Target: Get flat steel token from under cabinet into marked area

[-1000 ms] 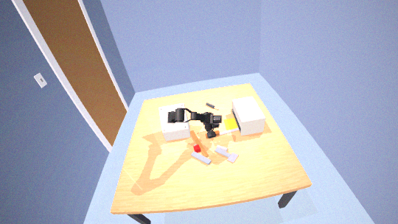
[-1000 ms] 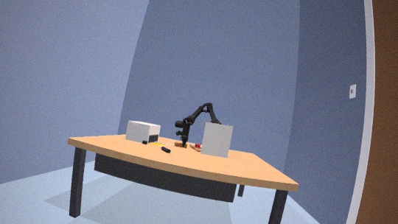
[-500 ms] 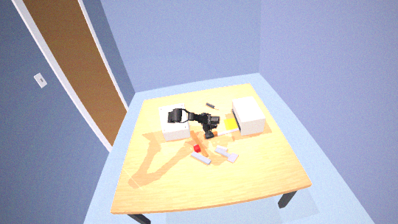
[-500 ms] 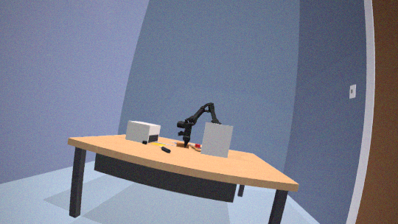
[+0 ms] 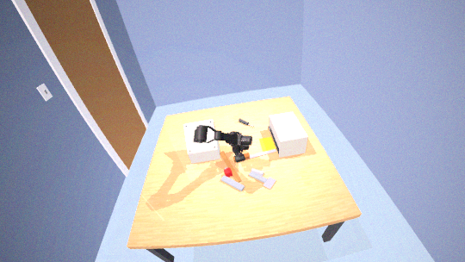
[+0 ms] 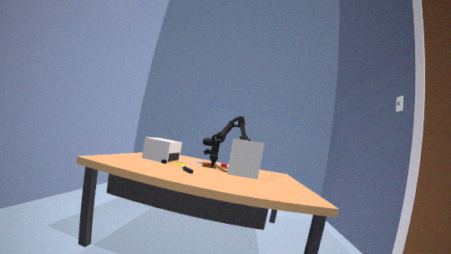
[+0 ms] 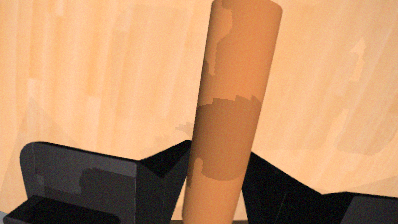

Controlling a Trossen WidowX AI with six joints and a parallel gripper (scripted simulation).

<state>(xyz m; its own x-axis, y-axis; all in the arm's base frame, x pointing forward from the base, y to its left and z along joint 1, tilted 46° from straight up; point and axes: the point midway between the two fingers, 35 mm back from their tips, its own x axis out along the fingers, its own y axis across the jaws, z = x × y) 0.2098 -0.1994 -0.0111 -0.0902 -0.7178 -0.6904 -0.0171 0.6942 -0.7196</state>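
My gripper tip is 70 mm past the wooden stick and 40 mm to the left of it. Round my gripper tip: grey bar (80 mm behind, 180 mm to the right); red cube (90 mm behind, 100 mm to the right, 10 mm above); t-shaped tool (110 mm ahead, 220 mm to the right).
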